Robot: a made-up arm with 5 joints. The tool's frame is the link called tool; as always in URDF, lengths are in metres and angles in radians. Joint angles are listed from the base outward. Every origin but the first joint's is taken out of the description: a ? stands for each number. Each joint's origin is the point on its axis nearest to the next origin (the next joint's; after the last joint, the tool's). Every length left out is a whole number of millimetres.
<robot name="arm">
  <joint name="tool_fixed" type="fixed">
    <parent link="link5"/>
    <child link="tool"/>
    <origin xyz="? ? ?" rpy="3.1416 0 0"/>
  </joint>
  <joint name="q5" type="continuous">
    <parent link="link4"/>
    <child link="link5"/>
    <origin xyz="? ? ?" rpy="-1.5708 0 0.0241"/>
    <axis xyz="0 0 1"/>
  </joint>
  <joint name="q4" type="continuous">
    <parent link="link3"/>
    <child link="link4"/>
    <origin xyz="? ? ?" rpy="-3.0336 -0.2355 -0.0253"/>
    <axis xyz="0 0 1"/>
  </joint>
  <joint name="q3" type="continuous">
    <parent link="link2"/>
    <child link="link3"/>
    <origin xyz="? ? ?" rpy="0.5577 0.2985 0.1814"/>
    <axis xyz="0 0 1"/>
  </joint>
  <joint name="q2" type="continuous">
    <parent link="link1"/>
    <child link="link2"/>
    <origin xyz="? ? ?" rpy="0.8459 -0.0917 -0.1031"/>
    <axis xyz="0 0 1"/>
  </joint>
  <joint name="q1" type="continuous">
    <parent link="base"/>
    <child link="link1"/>
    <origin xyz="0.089 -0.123 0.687" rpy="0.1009 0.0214 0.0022"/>
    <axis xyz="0 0 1"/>
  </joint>
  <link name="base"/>
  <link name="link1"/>
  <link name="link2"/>
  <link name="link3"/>
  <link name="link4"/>
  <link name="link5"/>
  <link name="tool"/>
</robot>
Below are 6 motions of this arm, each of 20 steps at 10 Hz.
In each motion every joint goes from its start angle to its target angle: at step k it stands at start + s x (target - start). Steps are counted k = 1, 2, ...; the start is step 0. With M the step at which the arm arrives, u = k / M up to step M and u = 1 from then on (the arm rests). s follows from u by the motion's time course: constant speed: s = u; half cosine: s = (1 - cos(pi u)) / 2; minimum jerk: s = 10 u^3 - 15 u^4 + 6 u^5.
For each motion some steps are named. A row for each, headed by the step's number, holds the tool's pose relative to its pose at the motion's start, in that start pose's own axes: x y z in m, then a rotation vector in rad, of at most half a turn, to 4 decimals.
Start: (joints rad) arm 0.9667 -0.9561 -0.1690 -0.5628 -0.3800
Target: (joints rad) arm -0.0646 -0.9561 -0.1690 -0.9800 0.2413
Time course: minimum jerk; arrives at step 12
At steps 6, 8, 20:
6: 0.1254 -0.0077 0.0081 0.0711 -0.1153 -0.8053
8: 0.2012 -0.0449 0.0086 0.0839 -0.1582 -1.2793
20: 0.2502 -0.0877 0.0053 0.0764 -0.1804 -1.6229

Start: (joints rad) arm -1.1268 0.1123 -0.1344 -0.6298 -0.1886
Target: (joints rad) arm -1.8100 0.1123 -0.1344 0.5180 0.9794
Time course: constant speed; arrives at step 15
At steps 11, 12, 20:
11: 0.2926 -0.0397 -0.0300 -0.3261 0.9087 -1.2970
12: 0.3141 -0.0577 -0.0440 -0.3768 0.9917 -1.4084
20: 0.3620 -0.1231 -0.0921 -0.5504 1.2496 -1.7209

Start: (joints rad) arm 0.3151 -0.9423 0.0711 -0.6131 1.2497
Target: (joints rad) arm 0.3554 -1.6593 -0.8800 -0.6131 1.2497
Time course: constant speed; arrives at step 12
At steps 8, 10, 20:
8: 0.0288 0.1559 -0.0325 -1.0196 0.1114 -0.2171
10: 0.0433 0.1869 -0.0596 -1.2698 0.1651 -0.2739
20: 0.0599 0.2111 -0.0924 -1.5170 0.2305 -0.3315

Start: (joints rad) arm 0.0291 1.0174 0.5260 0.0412 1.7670
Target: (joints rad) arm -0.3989 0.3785 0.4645 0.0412 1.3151
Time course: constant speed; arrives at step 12
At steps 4, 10, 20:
4: -0.0173 0.0529 -0.0368 -0.2032 -0.1742 -0.0617
10: -0.0058 0.1294 -0.1082 -0.5175 -0.3600 -0.1996
20: 0.0087 0.1521 -0.1333 -0.6196 -0.4006 -0.2594

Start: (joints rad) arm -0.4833 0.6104 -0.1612 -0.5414 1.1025
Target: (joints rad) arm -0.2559 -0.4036 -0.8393 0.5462 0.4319
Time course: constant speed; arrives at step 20
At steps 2, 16, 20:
2: 0.0131 0.0364 0.0198 -0.2252 0.1139 0.0274
16: 0.1625 0.2571 -0.0893 -1.4594 1.4187 0.0759
20: 0.1855 0.2555 -0.1815 -1.6617 1.9121 -0.0453

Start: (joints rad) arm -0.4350 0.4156 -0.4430 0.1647 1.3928
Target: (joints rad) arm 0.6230 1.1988 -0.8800 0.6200 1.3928
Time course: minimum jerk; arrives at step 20
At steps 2, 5, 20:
2: -0.0011 -0.0026 -0.0011 -0.0001 -0.0055 0.0102
5: -0.0116 -0.0317 -0.0146 0.0001 -0.0687 0.1207
20: 0.0496 -0.2481 -0.1934 0.2099 -0.7626 0.9112

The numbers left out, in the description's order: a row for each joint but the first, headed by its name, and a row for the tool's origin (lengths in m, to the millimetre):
tool: -0.069 -0.033 0
q5: -0.092 -0.146 0
q4: 0.038 -0.041 0
q3: -0.029 0.109 0
q2: 0.087 0.108 0

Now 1 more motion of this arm.
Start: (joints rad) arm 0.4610 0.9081 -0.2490 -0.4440 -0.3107
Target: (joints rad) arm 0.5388 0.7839 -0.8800 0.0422 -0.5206
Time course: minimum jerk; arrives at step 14
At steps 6, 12, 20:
6: 0.0616 -0.0185 0.0591 0.1112 0.4176 0.0676
12: 0.1936 -0.0573 0.0814 0.3650 1.0902 0.1593
20: 0.1986 -0.0588 0.0802 0.3762 1.1154 0.1618

